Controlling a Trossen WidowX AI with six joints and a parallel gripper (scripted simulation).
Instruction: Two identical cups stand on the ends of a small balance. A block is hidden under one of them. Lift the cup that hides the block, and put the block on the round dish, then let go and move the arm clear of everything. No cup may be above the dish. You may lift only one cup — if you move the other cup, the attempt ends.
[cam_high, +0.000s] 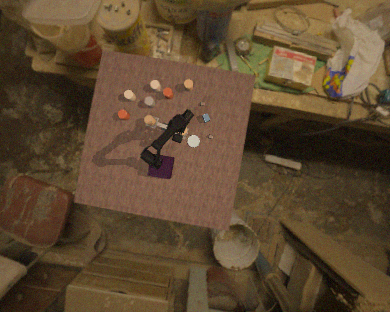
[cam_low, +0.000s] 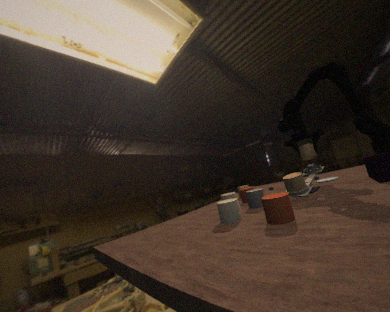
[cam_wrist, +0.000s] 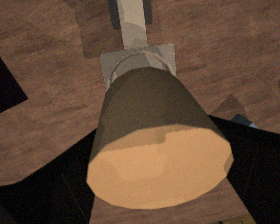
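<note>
My gripper tip is now 1 cm to the right of the grey block and 7 cm above it. From my gripper tip the other things lie so: white round dish 3 cm behind, 10 cm to the right, 15 cm below; then balance beam 2 cm ahead, 14 cm to the left, 12 cm below; then small blue block 17 cm ahead, 14 cm to the right, 13 cm below.
</note>
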